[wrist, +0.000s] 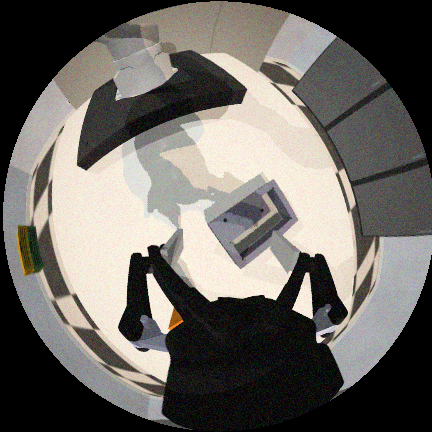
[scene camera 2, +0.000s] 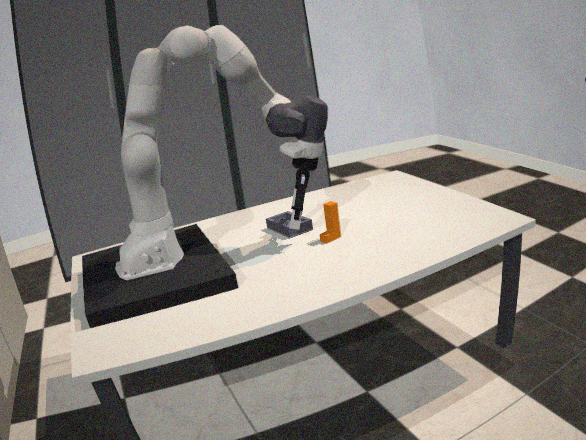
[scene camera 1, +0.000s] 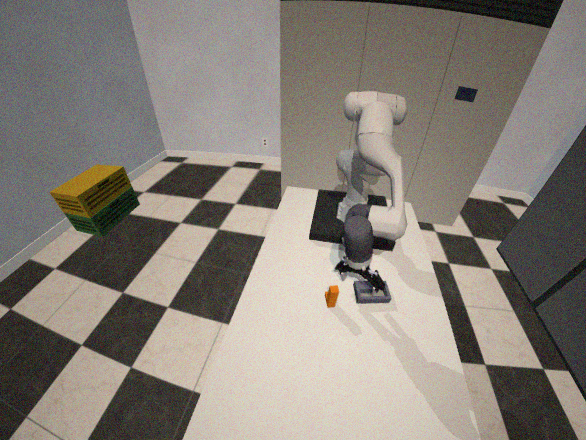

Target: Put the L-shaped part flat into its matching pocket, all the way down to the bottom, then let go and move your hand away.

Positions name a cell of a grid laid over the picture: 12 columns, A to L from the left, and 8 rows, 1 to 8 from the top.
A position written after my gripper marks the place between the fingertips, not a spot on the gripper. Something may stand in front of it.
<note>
My gripper (scene camera 2: G4) is open, holding nothing. I also see a grey pocket block (wrist: G5).
My gripper shows as well in the wrist view (wrist: G5).
</note>
